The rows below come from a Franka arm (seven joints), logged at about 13 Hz.
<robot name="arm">
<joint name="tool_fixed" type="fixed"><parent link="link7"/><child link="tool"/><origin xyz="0 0 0.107"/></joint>
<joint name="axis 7" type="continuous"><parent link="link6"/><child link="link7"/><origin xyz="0.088 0 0" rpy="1.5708 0 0"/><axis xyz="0 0 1"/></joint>
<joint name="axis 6" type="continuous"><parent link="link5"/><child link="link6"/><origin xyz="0 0 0" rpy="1.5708 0 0"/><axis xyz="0 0 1"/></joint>
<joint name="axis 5" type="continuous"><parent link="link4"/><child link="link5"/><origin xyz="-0.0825 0.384 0" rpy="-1.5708 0 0"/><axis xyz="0 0 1"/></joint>
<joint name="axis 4" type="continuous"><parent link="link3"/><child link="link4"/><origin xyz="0.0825 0 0" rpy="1.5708 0 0"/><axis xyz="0 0 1"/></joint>
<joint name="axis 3" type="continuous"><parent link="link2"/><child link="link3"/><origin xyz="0 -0.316 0" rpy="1.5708 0 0"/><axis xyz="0 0 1"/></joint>
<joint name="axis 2" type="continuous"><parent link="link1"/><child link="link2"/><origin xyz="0 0 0" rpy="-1.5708 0 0"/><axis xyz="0 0 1"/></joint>
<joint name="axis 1" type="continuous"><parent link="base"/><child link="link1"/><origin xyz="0 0 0.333"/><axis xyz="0 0 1"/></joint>
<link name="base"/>
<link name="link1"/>
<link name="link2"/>
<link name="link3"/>
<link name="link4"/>
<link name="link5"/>
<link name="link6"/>
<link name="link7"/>
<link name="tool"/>
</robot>
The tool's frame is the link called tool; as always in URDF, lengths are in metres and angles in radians. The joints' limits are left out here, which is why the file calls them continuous.
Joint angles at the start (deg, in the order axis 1, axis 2, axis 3, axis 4, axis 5, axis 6, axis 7): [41.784, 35.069, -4.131, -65.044, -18.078, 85.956, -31.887]
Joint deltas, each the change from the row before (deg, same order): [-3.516, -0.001, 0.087, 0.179, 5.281, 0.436, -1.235]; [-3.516, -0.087, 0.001, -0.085, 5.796, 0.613, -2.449]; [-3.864, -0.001, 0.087, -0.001, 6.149, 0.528, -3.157]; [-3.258, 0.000, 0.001, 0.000, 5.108, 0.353, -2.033]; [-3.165, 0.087, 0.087, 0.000, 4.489, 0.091, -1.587]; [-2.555, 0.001, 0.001, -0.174, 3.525, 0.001, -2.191]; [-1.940, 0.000, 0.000, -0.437, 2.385, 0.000, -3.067]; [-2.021, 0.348, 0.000, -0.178, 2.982, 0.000, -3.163]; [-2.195, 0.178, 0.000, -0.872, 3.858, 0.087, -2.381]
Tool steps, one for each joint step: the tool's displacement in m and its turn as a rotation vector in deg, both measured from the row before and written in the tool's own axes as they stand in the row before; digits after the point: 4 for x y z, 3 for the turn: [-0.0159, 0.0249, 0.0128, 5.399, 2.930, 1.634]; [-0.0167, 0.0254, 0.0098, 5.506, 3.615, 0.568]; [-0.0196, 0.0280, 0.0064, 5.519, 4.329, 0.224]; [-0.0184, 0.0239, 0.0013, 4.247, 3.946, 0.950]; [-0.0187, 0.0230, -0.0008, 3.719, 3.598, 1.269]; [-0.0162, 0.0186, -0.0025, 2.814, 2.927, 0.190]; [-0.0134, 0.0144, -0.0009, 1.982, 1.980, -1.190]; [-0.0130, 0.0150, -0.0003, 2.253, 2.561, -1.217]; [-0.0153, 0.0149, 0.0010, 2.901, 3.277, -0.129]
